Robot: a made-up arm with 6 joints. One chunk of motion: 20 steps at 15 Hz.
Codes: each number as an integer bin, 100 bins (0 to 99) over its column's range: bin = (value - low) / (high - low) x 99, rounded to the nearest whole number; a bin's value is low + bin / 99 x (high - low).
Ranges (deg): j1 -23..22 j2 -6..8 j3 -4..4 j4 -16..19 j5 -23..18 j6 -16..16
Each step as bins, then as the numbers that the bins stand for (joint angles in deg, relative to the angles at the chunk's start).
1 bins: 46 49 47 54 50 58
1 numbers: -2.09 0.93 -0.20 3.09 -2.29 2.75
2 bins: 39 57 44 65 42 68
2 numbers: -5.27 2.06 -0.44 6.98 -5.61 5.98
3 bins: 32 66 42 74 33 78
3 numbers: -8.45 3.33 -0.61 10.16 -9.33 9.21
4 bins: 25 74 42 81 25 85
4 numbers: -11.64 4.46 -0.61 12.64 -12.65 11.47
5 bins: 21 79 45 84 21 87
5 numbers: -13.45 5.17 -0.36 13.70 -14.30 12.12
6 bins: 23 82 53 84 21 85
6 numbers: -12.55 5.60 0.28 13.70 -14.30 11.47
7 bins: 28 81 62 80 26 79
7 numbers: -10.27 5.45 1.01 12.28 -12.23 9.54
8 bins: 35 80 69 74 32 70
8 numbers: -7.09 5.31 1.58 10.16 -9.75 6.63
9 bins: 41 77 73 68 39 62
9 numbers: -4.36 4.89 1.90 8.04 -6.85 4.04
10 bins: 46 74 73 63 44 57
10 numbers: -2.09 4.46 1.90 6.27 -4.78 2.42
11 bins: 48 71 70 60 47 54
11 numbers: -1.18 4.04 1.66 5.21 -3.54 1.45
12 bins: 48 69 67 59 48 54
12 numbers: -1.18 3.76 1.41 4.86 -3.12 1.45
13 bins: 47 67 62 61 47 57
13 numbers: -1.64 3.47 1.01 5.57 -3.54 2.42
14 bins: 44 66 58 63 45 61
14 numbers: -3.00 3.33 0.69 6.27 -4.36 3.72
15 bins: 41 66 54 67 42 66
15 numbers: -4.36 3.33 0.36 7.69 -5.61 5.33
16 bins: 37 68 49 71 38 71
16 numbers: -6.18 3.62 -0.04 9.10 -7.26 6.95
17 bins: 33 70 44 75 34 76
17 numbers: -8.00 3.90 -0.44 10.52 -8.92 8.57
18 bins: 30 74 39 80 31 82
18 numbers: -9.36 4.46 -0.85 12.28 -10.16 10.51
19 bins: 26 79 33 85 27 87
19 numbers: -11.18 5.17 -1.33 14.05 -11.82 12.12
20 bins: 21 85 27 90 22 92
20 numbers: -13.45 6.02 -1.82 15.82 -13.89 13.74
